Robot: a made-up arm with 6 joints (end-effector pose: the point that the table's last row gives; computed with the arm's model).
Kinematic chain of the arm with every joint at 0, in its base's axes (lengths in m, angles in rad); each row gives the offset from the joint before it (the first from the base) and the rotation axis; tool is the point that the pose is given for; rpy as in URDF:
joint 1: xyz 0 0 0.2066 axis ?
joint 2: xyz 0 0 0 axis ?
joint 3: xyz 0.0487 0 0.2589 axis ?
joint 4: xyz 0.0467 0 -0.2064 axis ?
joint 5: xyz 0 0 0 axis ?
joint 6: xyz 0.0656 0 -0.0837 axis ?
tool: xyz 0 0 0 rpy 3.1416 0 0
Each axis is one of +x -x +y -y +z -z.
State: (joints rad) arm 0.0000 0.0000 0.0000 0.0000 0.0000 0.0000
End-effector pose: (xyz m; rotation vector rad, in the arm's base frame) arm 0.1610 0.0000 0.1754 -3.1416 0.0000 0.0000
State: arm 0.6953 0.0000 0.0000 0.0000 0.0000 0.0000
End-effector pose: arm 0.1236 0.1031 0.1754 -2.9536 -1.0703 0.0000
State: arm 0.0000 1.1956 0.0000 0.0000 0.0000 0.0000
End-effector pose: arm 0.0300 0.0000 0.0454 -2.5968 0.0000 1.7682
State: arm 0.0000 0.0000 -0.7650 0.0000 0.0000 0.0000
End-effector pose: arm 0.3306 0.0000 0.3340 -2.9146 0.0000 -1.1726
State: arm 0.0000 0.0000 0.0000 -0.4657 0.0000 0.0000
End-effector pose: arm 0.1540 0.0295 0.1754 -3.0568 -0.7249 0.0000
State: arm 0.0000 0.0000 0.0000 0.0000 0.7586 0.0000
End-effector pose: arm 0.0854 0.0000 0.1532 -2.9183 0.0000 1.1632
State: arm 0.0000 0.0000 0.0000 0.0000 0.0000 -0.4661
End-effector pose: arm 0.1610 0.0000 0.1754 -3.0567 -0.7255 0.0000
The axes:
joint 1: +z
joint 2: +y
joint 3: +y
joint 4: -z
joint 5: +y
joint 6: -z

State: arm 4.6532 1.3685 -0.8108 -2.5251 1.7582 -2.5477
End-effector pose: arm -0.0683 -0.2297 -0.0712 0.5763 -1.8289 0.7953
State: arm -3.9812 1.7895 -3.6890 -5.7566 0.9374 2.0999
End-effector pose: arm -0.3629 0.3830 0.2233 -2.3797 -0.1308 1.3103
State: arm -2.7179 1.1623 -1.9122 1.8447 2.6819 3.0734
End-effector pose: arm -0.3444 -0.2566 0.1968 0.6825 0.4372 1.4062
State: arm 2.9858 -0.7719 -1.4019 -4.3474 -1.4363 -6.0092
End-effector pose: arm 0.0409 0.0803 0.5241 -1.7227 0.6972 0.7843
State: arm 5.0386 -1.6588 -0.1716 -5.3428 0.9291 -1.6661
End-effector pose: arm 0.0305 -0.0200 0.3410 2.0950 0.2186 1.2699
